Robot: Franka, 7 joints.
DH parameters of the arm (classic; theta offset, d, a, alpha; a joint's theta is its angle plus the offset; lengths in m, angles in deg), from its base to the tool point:
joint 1: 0 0.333 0 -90
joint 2: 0 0 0 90
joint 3: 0 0.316 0.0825 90
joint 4: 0 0 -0.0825 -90
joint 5: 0 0.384 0 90
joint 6: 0 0 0.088 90
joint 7: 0 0.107 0 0
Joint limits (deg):
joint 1: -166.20..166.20
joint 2: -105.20..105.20
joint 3: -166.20..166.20
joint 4: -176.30..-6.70
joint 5: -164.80..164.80
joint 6: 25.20..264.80
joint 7: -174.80..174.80
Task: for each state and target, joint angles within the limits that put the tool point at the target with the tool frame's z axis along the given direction. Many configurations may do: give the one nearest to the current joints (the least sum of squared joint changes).
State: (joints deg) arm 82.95 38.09 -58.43 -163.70 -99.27 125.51 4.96
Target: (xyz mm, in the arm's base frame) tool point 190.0 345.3 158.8 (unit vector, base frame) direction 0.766 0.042 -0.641
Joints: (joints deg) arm 101.31 15.22 -38.67 -148.79 -101.50 145.60 4.96
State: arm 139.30 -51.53 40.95 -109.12 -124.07 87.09 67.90
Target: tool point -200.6 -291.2 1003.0 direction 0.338 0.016 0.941
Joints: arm 133.70 -48.75 41.62 -85.69 -143.67 107.96 67.90
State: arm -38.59 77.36 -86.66 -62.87 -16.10 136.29 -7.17
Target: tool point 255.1 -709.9 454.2 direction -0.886 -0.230 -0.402
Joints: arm -33.02 68.10 -75.94 -51.59 -1.48 95.26 -7.17
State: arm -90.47 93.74 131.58 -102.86 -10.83 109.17 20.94
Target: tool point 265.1 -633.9 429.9 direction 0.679 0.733 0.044
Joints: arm -111.67 103.36 117.45 -69.04 -18.72 84.06 20.94
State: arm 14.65 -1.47 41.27 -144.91 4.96 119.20 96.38
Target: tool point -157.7 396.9 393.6 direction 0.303 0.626 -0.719
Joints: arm 53.19 -38.03 59.25 -155.32 -2.96 164.64 96.38
